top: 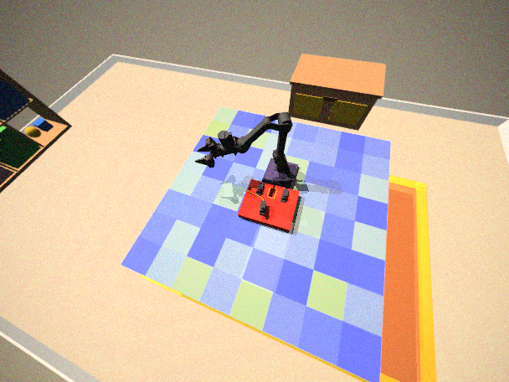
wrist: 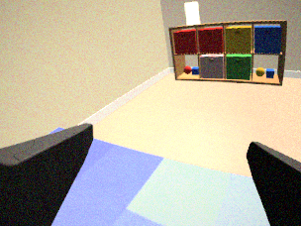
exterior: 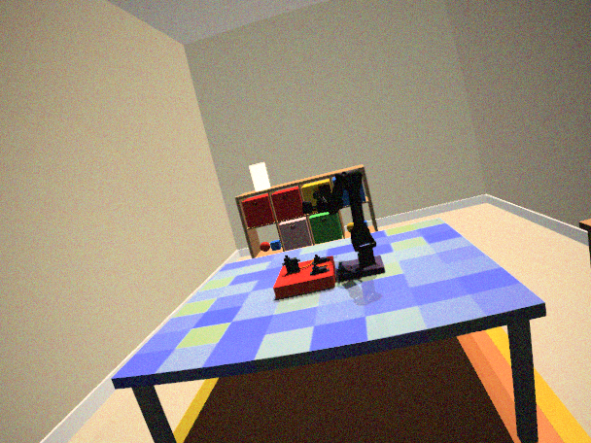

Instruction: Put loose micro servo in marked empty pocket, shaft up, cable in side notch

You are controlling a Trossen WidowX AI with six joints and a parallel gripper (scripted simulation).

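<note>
Right now the red deck is 9 cm ahead of my gripper tip, 44 cm to the left of it and 22 cm below it.
</note>
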